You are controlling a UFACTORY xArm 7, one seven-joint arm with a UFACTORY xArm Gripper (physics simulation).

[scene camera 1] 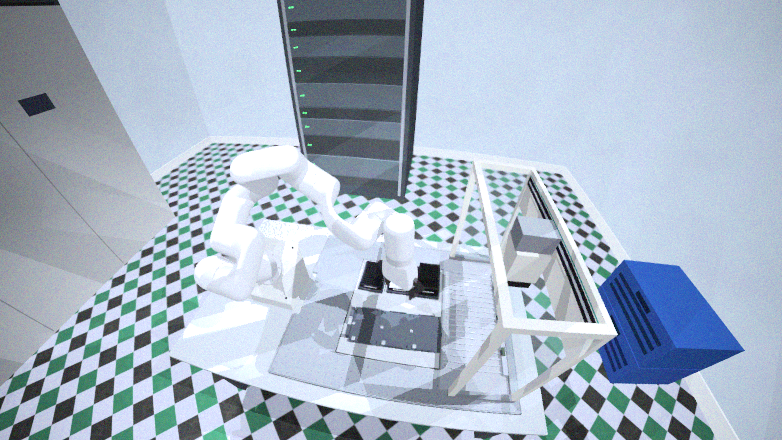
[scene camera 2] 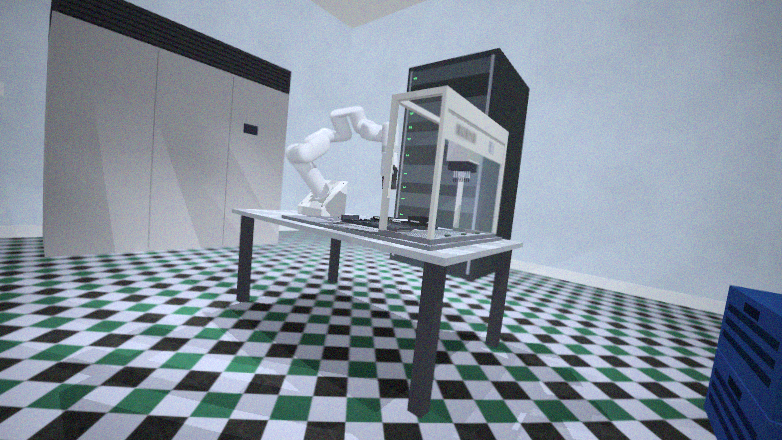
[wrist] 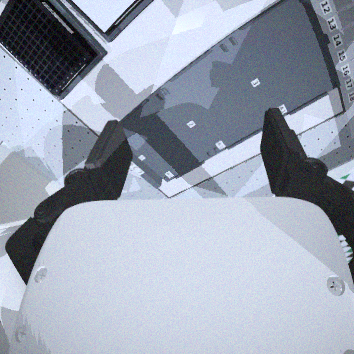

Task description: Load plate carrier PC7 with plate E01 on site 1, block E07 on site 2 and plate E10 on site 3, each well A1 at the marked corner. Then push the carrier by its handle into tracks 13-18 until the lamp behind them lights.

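Places are measured from the arm's base along level axes (x right, y ahead, z up), in millimetres.
Pixels of known places: gripper, fingertip midpoint: (scene camera 1: 400, 289) (wrist: 192, 131); arm's base at its link origin: (scene camera 1: 267, 266) (scene camera 2: 323, 192).
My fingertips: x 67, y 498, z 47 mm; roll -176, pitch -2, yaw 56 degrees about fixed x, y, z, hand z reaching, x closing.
Note:
For each thing: its top centre in the pictures, then the offset to it from my fingertips. "spot": a spot on its surface instead.
- dark grey plate carrier at its top centre: (wrist: 219, 112) (scene camera 1: 395, 326) (scene camera 2: 376, 219) dx +64, dy -8, dz -136 mm
- left black plate at its top centre: (wrist: 37, 42) (scene camera 1: 373, 273) dx -158, dy -109, dz -140 mm
- right black plate at its top centre: (scene camera 1: 428, 275) (scene camera 2: 422, 217) dx -149, dy +107, dz -112 mm
- white-topped plate at a spot on its surface: (wrist: 107, 12) spot: dx -109, dy -24, dz -140 mm
- grey pipetting head at a spot on its surface: (scene camera 1: 534, 235) spot: dx +27, dy +310, dz +293 mm
The dark grey plate carrier (scene camera 1: 393, 337) (wrist: 285, 45) lies flat on the table. Its bare sites show labels 1 (wrist: 142, 157), 2 (wrist: 190, 124) and 3 (wrist: 255, 82), with A1 marks along one long side. Behind it in scene camera 1 stand a left black plate (scene camera 1: 371, 276) and a right black plate (scene camera 1: 429, 273); a white-topped plate (wrist: 107, 12) and a black gridded plate (wrist: 45, 50) show in the wrist view. Plate names are not readable. My gripper (scene camera 1: 403, 290) (scene camera 2: 388, 183) (wrist: 192, 131) is open and empty, high above the table near the plate row, hiding the middle plate in scene camera 1.
Ribbed tracks (scene camera 1: 471, 306) lie right of the carrier; numbers 12 to 18 (wrist: 342, 56) show at their edge. A cream-framed enclosure (scene camera 1: 494, 246) stands over the tracks' right side, with a grey pipetting head (scene camera 1: 534, 235) inside. The lamp cannot be made out.

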